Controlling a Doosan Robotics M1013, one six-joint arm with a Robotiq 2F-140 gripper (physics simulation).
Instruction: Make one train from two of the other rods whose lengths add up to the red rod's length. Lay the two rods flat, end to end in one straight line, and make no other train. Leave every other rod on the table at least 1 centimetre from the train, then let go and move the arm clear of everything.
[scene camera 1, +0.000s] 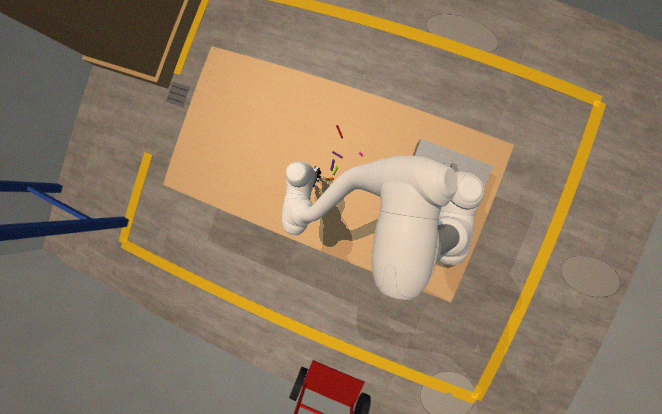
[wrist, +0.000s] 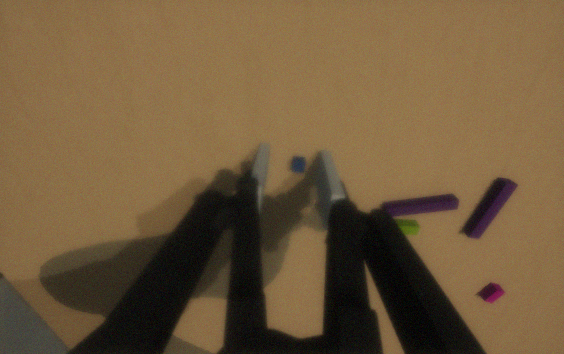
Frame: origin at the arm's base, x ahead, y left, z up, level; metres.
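Where they show: gripper, fingertip midpoint: (scene camera 1: 317, 181) (wrist: 293, 161).
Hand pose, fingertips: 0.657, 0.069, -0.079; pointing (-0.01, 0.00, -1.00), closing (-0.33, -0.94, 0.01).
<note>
Each offset is from my fingertips to the top centre of the thing, as dx, dy, dz. Level surfaces: height alone.
My gripper (scene camera 1: 317, 175) (wrist: 293, 161) is partly open and empty, over the table. A small blue block @(-0.002, -0.004, +0.008) (wrist: 298, 164) lies on the table and shows between the fingertips in the wrist view. A purple rod @(-0.064, -0.102, +0.008) (scene camera 1: 332, 165) (wrist: 422, 205) lies beside a green rod @(-0.084, -0.076, +0.008) (scene camera 1: 335, 170) (wrist: 409, 226), partly hidden by the right finger in the wrist view. Another purple rod @(-0.080, -0.160, +0.008) (scene camera 1: 337, 154) (wrist: 490, 209) lies apart. An orange rod @(-0.062, -0.025, +0.008) (scene camera 1: 329, 179) is near the gripper in the scene view; it is hidden in the wrist view. The red rod @(-0.068, -0.285, +0.008) (scene camera 1: 339, 131) lies farthest back. A pink block @(-0.203, -0.184, +0.008) (scene camera 1: 361, 154) (wrist: 491, 292) lies separately.
The rods lie on the tan table @(dz -0.002) (scene camera 1: 240, 115). A grey base plate (scene camera 1: 434, 150) is at the table's right end, under the arm. The arm (scene camera 1: 405, 220) spans the right part of the table. A red cart (scene camera 1: 333, 383) stands on the floor beyond the yellow line.
</note>
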